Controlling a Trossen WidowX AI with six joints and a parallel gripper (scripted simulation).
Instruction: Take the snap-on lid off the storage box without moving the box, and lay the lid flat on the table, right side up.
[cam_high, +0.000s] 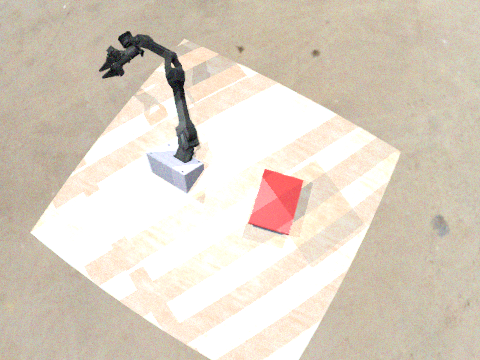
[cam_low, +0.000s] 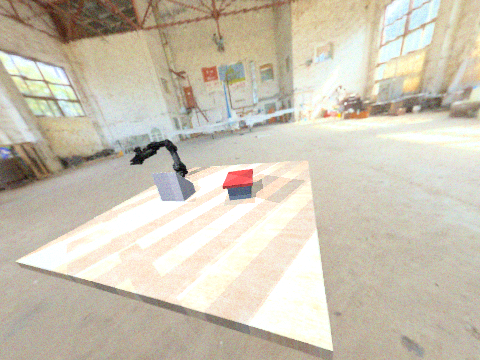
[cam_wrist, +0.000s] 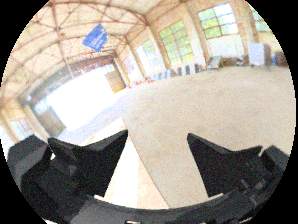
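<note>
Right now my gripper tip is 96 cm short of the red lid, 4 cm to the left of it and 14 cm above it. Also, from my gripper tip: storage box: 96 cm ahead, 4 cm to the right, 19 cm below.
</note>
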